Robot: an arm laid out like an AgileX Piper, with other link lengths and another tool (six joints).
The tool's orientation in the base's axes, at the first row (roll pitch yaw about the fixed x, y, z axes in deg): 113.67, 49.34, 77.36
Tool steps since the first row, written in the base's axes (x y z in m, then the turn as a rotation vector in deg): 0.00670, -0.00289, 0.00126, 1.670, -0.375, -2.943; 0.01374, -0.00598, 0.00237, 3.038, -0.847, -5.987; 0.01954, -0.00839, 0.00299, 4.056, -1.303, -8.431; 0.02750, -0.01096, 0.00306, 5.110, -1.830, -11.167; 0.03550, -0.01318, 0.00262, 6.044, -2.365, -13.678; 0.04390, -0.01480, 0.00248, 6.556, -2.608, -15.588; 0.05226, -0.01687, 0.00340, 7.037, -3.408, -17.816; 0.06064, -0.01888, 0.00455, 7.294, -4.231, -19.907; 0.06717, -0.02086, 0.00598, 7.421, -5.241, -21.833; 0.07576, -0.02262, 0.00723, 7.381, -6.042, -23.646; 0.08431, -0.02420, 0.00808, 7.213, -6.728, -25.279; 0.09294, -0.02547, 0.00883, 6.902, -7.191, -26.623; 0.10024, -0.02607, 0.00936, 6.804, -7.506, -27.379
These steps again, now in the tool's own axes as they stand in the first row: -0.00184, 0.00269, 0.00665, 2.232, -1.069, 2.338; -0.00364, 0.00536, 0.01372, 4.436, -2.421, 4.500; -0.00482, 0.00746, 0.01955, 6.146, -3.595, 6.208; -0.00537, 0.01031, 0.02740, 8.036, -4.965, 8.058; -0.00531, 0.01309, 0.03523, 9.734, -6.271, 9.753; -0.00503, 0.01662, 0.04302, 11.102, -7.276, 10.797; -0.00585, 0.02049, 0.05073, 12.352, -8.816, 12.176; -0.00681, 0.02455, 0.05836, 13.451, -10.410, 13.345; -0.00822, 0.02778, 0.06437, 14.288, -12.086, 14.456; -0.00906, 0.03216, 0.07202, 15.149, -13.663, 15.296; -0.00949, 0.03639, 0.07966, 15.927, -15.133, 15.926; -0.00964, 0.04078, 0.08723, 16.608, -16.378, 16.250; -0.00938, 0.04471, 0.09343, 16.967, -17.068, 16.524
